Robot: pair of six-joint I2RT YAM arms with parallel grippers.
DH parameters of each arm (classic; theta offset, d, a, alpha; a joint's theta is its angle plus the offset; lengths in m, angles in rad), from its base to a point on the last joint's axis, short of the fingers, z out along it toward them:
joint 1: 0 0.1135 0.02 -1.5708
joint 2: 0 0 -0.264 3.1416
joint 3: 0.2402 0 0.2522 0
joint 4: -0.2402 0 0.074 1.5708
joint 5: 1.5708 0 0 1.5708
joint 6: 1.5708 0.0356 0 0
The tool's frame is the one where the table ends.
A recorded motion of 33 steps. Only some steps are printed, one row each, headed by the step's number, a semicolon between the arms.
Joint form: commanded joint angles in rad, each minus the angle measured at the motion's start. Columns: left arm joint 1, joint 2, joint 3, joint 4, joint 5, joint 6; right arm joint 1, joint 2, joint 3, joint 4, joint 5, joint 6.
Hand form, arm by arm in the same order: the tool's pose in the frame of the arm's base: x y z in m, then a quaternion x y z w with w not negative. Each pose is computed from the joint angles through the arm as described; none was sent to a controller.
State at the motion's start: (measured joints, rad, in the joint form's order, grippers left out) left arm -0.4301 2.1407 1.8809 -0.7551 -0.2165 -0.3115; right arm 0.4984 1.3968 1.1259 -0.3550 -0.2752 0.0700
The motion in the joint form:
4: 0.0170 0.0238 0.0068 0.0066 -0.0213 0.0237; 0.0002 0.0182 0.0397 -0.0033 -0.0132 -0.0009
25: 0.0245 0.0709 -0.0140 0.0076 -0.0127 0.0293; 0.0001 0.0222 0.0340 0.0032 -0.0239 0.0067
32: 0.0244 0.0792 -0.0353 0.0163 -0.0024 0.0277; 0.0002 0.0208 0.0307 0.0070 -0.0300 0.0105
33: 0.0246 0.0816 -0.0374 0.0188 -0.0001 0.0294; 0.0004 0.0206 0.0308 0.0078 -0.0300 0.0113
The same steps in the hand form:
4: 0.4394 -0.1834 0.2303 0.02798 0.95636 0.01546 0.29044; 0.2762 0.1619 0.3102 -0.25193 0.84275 0.25062 0.40434
25: 0.4431 -0.1815 0.2024 0.03247 0.96497 0.02519 0.25913; 0.2767 0.1625 0.3077 -0.25088 0.84328 0.25624 0.40034
32: 0.4419 -0.1814 0.1925 0.03424 0.96781 0.02391 0.24818; 0.2763 0.1626 0.3074 -0.25063 0.84261 0.25970 0.39969
33: 0.4420 -0.1814 0.1909 0.03535 0.96811 0.02344 0.24691; 0.2763 0.1627 0.3076 -0.25040 0.84242 0.26000 0.40003

